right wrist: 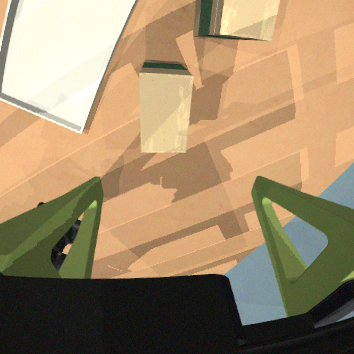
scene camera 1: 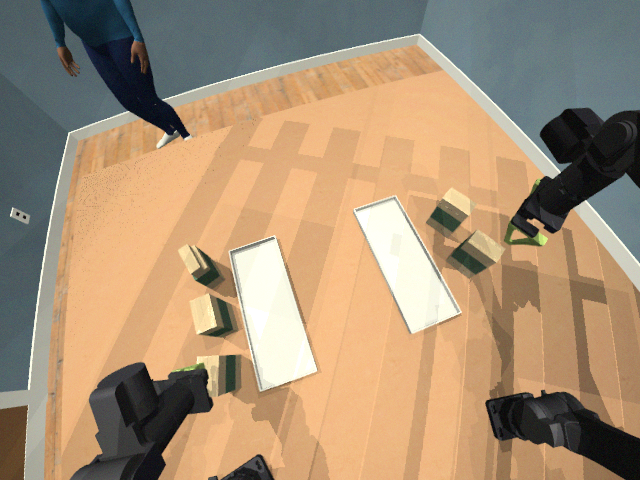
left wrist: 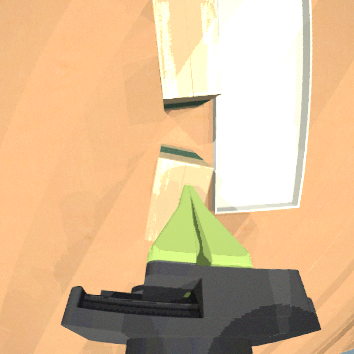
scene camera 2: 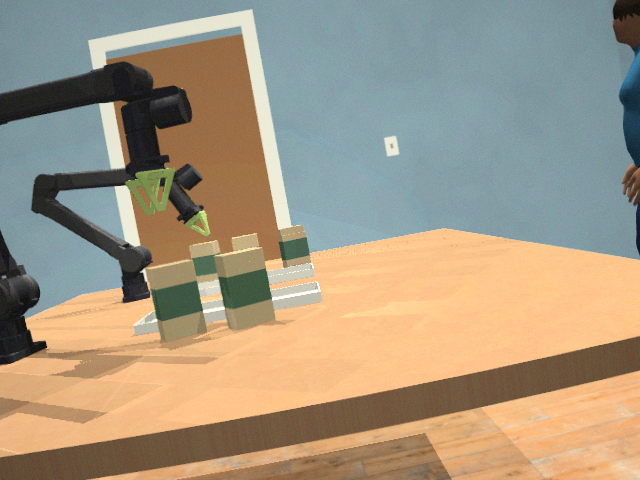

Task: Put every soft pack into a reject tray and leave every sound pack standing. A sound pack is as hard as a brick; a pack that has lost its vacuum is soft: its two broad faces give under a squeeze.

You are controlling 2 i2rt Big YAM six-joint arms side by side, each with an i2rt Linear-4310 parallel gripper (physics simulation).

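Observation:
Several cream packs with green bands stand upright. In scene camera 1 three stand left of the left tray: upper, middle and lowest pack. Two stand right of the right tray: an upper pack and a lower pack. Both trays are empty. My left gripper is shut and empty, close above the lowest pack. My right gripper is open and empty, beyond the lower right pack.
The right arm's base and part of the left arm's base show at the bottom in scene camera 1. A person stands beyond the table's far edge. The two trays lie between the two groups of packs.

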